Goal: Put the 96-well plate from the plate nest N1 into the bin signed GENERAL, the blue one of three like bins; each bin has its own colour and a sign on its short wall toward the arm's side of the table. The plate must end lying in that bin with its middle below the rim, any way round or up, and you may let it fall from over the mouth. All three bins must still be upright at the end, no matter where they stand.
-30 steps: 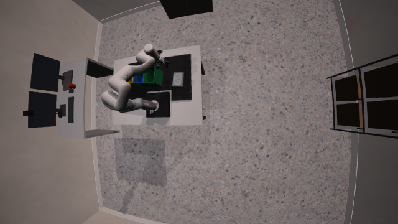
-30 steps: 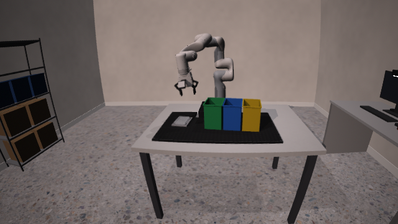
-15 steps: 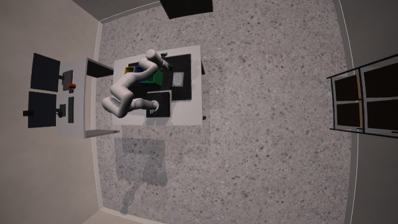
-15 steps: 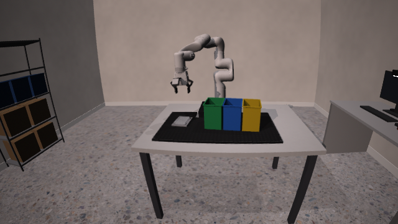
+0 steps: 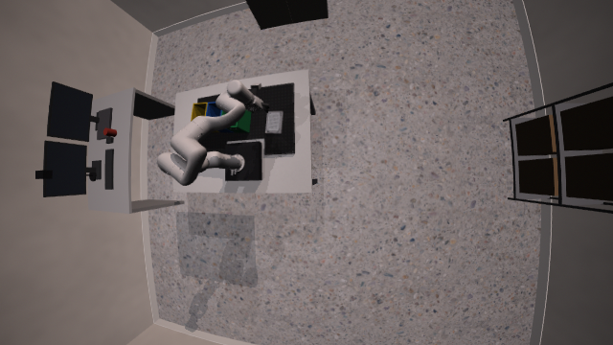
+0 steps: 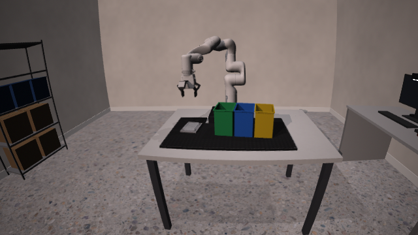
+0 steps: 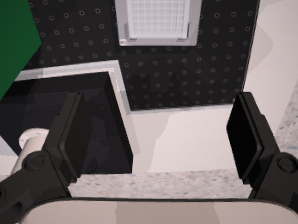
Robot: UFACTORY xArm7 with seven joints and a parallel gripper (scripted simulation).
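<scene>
Right now the 96-well plate is 230 mm below my hand. Also, from my hand: green bin (250 mm to the left, 160 mm below, 10 mm behind); grey plate nest (240 mm below); blue bin (380 mm to the left, 160 mm below, 10 mm behind).
</scene>
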